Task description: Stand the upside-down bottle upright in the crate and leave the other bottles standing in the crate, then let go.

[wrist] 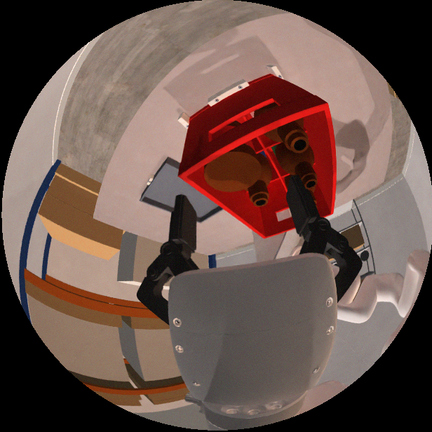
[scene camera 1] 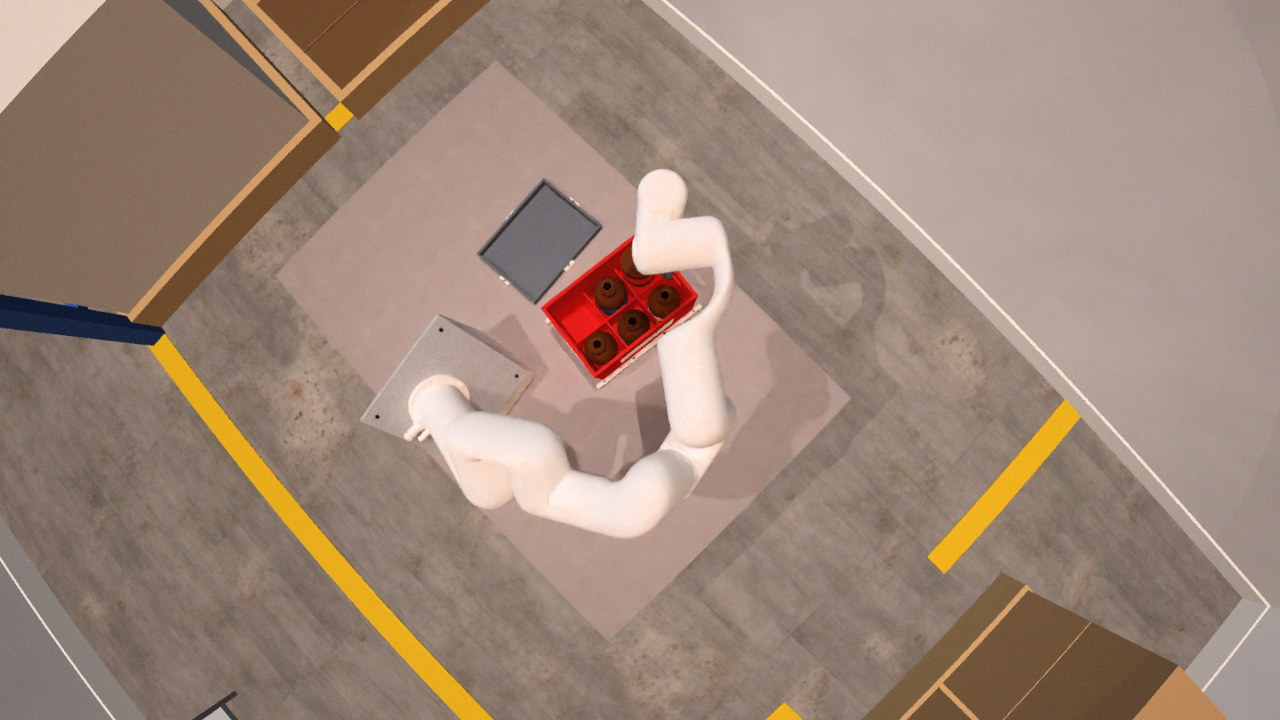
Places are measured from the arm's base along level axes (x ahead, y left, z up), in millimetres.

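Pixels of known places: arm's base, origin of the base link: (scene camera 1: pixel 439 401).
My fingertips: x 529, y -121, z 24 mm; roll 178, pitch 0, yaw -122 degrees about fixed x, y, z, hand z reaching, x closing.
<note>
Ahead of a thing's pixels: the offset from my fingertips to its top centre. "spot": to the spot under its first point. Level surfaces: height alone.
The red crate @(125 mm back, 8 mm right, 50 mm down) (scene camera 1: pixel 580 316) (wrist: pixel 200 145) has dividers. The upside-down bottle @(31 mm back, 24 mm left, 62 mm down) (scene camera 1: pixel 630 265) (wrist: pixel 232 171) stands in a corner compartment with its brown round base up, partly under the arm in the scene view. Brown bottles stand neck up in other compartments: one bottle @(116 mm back, 35 mm left, 62 mm down) (scene camera 1: pixel 610 293) (wrist: pixel 260 200) beside it in the same row, and three in the other row, including a bottle @(48 mm back, 68 mm right, 62 mm down) (scene camera 1: pixel 664 300) (wrist: pixel 300 144) at its end. The compartment at the left end is empty. My gripper (wrist: pixel 239 193) is open and empty, its black fingers above the crate; the arm hides them in the scene view.
A dark grey tray @(spot: 125 mm back, 271 mm left, 220 mm down) (scene camera 1: pixel 541 240) (wrist: pixel 165 192) lies beside the crate on the pale mat @(225 mm down) (scene camera 1: pixel 420 214). The metal base plate (scene camera 1: pixel 420 358) of the arm is at the left. The white arm (scene camera 1: pixel 693 385) curves round the crate's right side. Shelving with brown boards shows at the wrist view's left.
</note>
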